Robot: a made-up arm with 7 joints. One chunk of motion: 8 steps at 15 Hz.
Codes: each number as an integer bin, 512 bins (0 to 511) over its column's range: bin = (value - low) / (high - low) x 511, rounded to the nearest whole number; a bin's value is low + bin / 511 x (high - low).
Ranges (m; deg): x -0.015..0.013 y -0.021..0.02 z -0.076..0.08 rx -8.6..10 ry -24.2..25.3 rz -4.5..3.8
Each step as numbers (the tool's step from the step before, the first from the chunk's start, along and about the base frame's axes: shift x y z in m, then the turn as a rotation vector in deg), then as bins.
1 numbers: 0.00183 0.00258 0.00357 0.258 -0.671 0.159
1 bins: 307 294 261 243 243 287
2 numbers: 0.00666 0.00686 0.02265 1.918 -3.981 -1.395
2 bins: 395 347 323 289 209 191
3 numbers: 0.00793 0.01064 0.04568 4.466 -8.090 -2.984
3 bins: 418 394 399 359 166 93
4 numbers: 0.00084 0.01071 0.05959 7.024 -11.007 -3.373
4 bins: 289 395 444 429 136 69
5 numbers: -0.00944 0.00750 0.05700 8.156 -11.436 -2.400
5 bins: 101 355 436 460 132 129
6 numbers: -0.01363 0.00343 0.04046 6.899 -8.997 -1.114
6 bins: 25 304 381 426 157 208
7 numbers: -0.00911 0.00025 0.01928 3.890 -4.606 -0.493
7 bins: 107 265 312 343 202 247
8 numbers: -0.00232 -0.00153 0.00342 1.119 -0.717 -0.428
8 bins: 231 243 260 267 242 251
